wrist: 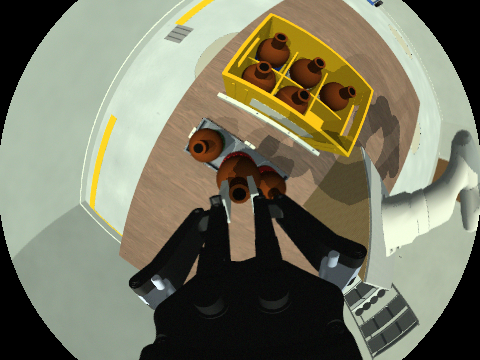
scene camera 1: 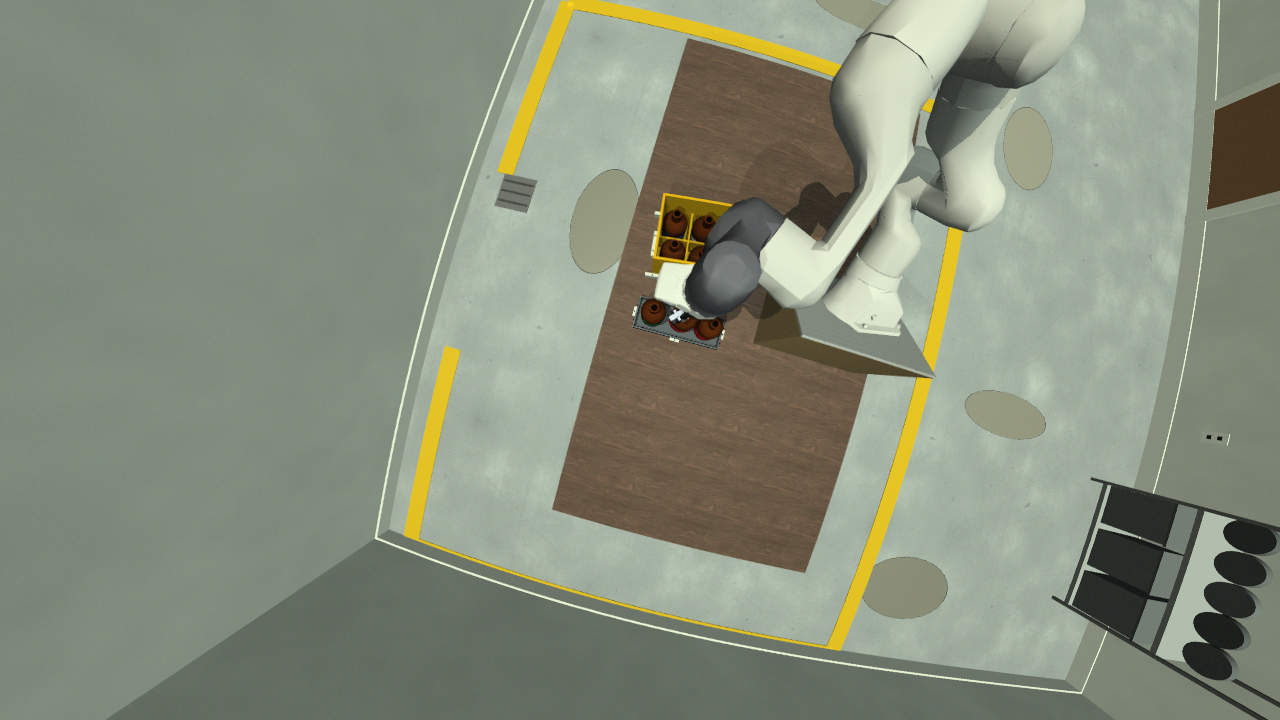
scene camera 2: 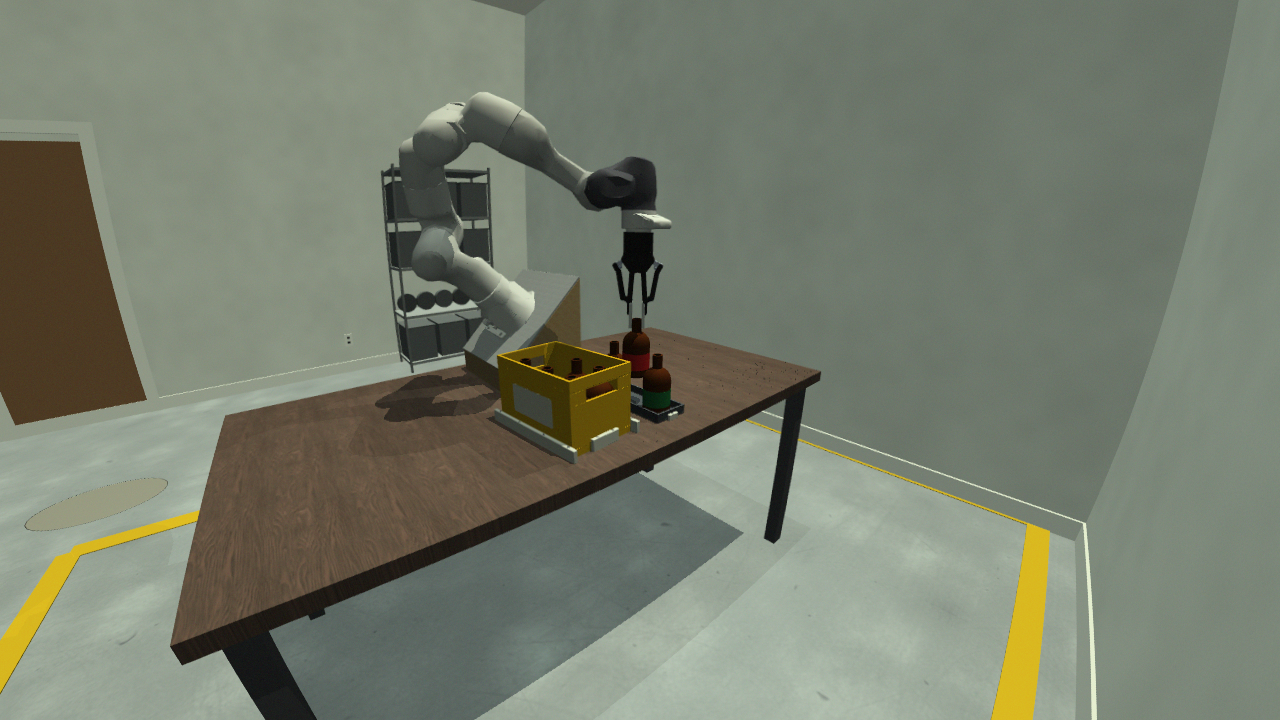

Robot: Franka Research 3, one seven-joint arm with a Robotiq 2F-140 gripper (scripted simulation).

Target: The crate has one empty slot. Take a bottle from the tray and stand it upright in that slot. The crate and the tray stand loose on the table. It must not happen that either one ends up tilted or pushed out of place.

Labels:
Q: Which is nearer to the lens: the bottle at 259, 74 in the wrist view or the yellow crate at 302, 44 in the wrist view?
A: The bottle.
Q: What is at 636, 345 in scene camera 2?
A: A bottle.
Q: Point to a bottle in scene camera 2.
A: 656, 395

